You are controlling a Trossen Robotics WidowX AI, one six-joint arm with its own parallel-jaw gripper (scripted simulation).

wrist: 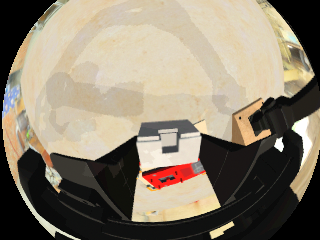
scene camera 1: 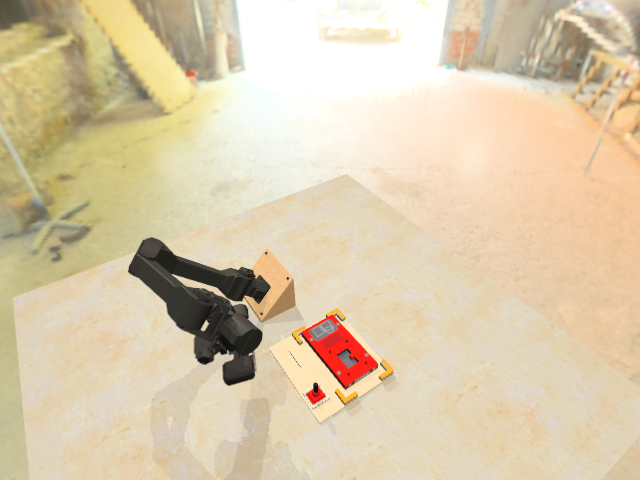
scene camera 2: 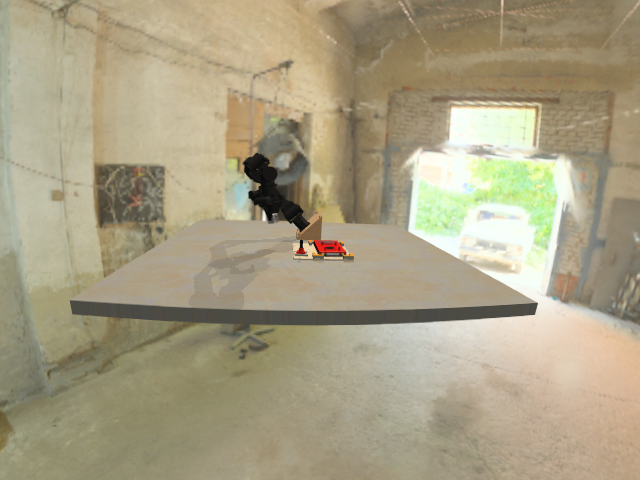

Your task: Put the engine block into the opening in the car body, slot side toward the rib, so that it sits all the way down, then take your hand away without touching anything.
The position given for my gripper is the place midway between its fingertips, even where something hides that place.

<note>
My gripper [scene camera 1: 247, 361] holds an engine block [wrist: 160, 143]. Also in view: a red car body [scene camera 1: 340, 352].
The red car body shows as well in the wrist view [wrist: 161, 177]. My gripper also shows in the wrist view [wrist: 166, 138] and in scene camera 2 [scene camera 2: 272, 219].
</note>
